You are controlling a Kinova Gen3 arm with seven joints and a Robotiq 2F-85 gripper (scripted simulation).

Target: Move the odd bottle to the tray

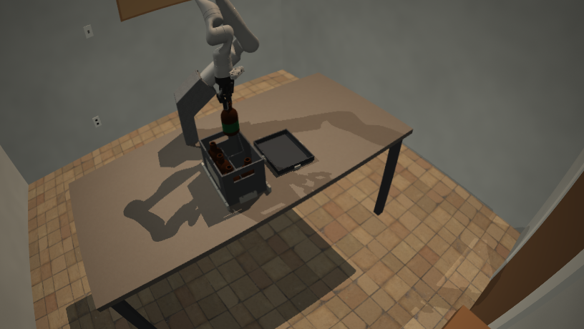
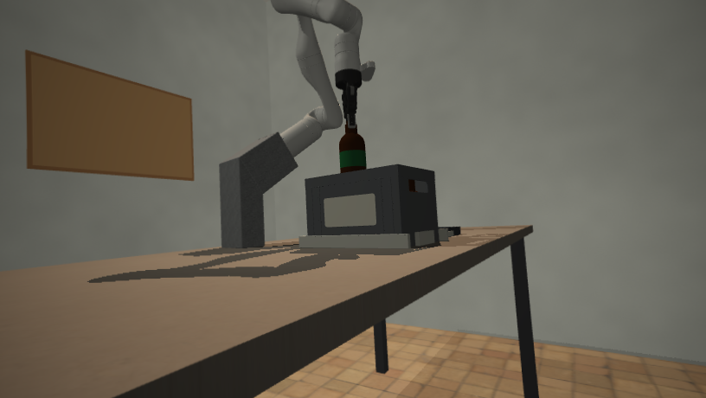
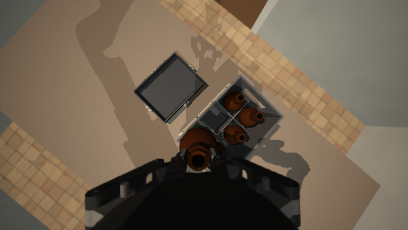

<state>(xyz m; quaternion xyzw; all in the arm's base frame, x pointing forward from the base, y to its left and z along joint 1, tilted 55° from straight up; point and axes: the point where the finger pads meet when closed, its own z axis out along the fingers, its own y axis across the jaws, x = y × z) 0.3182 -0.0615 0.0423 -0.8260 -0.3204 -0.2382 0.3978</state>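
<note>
The glass bottle lies 7 cm below my hand. Round my hand: dark tray: 4 cm ahead, 23 cm to the left, 32 cm below; then crate: 9 cm ahead, 5 cm to the right, 25 cm below.
</note>
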